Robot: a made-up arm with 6 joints.
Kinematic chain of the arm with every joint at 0, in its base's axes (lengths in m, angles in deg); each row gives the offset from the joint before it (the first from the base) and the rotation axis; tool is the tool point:
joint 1: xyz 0 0 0.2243 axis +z
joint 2: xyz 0 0 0 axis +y
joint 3: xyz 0 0 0.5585 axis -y
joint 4: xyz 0 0 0 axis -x
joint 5: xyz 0.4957 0 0 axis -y
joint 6: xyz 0 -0.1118 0 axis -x
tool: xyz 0 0 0
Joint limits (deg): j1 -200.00..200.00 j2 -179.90..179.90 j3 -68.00..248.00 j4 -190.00..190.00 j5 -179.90..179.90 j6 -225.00..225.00
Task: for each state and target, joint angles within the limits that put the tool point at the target. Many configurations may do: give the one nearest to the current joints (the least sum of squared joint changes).
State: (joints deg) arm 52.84 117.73 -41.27 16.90 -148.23 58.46
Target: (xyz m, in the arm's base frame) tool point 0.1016 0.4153 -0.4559
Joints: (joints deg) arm 89.35 110.23 1.34 29.96 -148.23 58.46
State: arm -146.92 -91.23 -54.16 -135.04 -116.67 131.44
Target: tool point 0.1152 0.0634 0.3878
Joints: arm -126.17 -100.46 -57.76 -119.81 -116.67 131.44
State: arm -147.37 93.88 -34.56 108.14 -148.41 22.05
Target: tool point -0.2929 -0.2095 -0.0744
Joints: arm -150.17 71.36 -50.40 108.80 -148.41 22.05
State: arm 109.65 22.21 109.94 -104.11 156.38 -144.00
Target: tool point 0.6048 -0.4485 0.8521
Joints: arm 145.01 -28.13 148.92 -100.62 156.38 -144.00
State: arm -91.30 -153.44 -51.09 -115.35 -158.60 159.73
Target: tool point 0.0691 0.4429 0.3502
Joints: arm -92.17 -132.65 -27.47 -117.87 -158.60 159.73
